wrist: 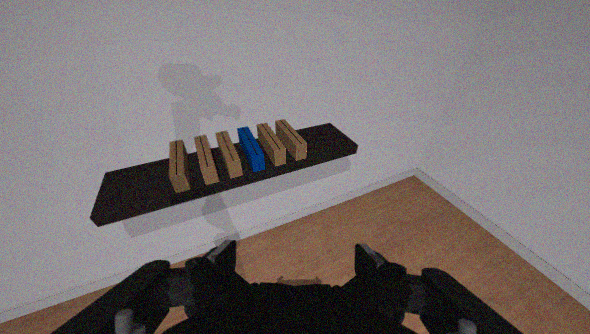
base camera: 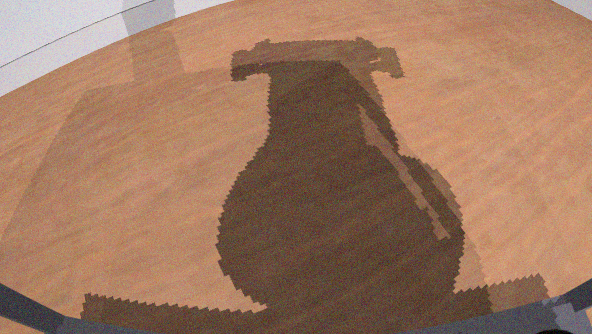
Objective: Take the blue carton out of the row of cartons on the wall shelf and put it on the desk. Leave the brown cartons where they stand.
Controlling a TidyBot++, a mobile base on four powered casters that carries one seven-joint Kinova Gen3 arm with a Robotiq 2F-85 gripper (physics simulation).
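Frame: origin at the arm's base, x left, y ahead, z down, level; millimetres.
Seen in the pictures: gripper, between the fingertips: (wrist: 295, 255).
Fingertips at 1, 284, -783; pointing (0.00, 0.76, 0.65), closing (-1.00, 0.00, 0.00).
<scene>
Offsets run from my fingertips to a thing's top centre, as dx, dy, dz. Level surfaces: height alone.
In the wrist view the blue carton {+206, +715, +342} (wrist: 252, 150) stands upright in a row on the dark wall shelf {dz +422} (wrist: 135, 192). Three brown cartons stand to its left, the nearest of them a brown carton {+293, +672, +342} (wrist: 230, 156), and two to its right, the nearest a brown carton {+121, +756, +342} (wrist: 272, 145). Narrow gaps show between the cartons. My gripper (wrist: 295, 255) is open and empty at the bottom of the wrist view, with the shelf beyond its fingertips and higher in the picture. The desk does not show in either view.
The white wall (wrist: 425, 75) stands behind the shelf and meets another wall in a corner at the right. The wooden floor {dz +1180} (wrist: 400, 215) (base camera: 500, 125) lies below. Dark shadows of the robot lie on the floor in the base camera view. The base's dark edge (base camera: 30, 307) shows at the bottom.
</scene>
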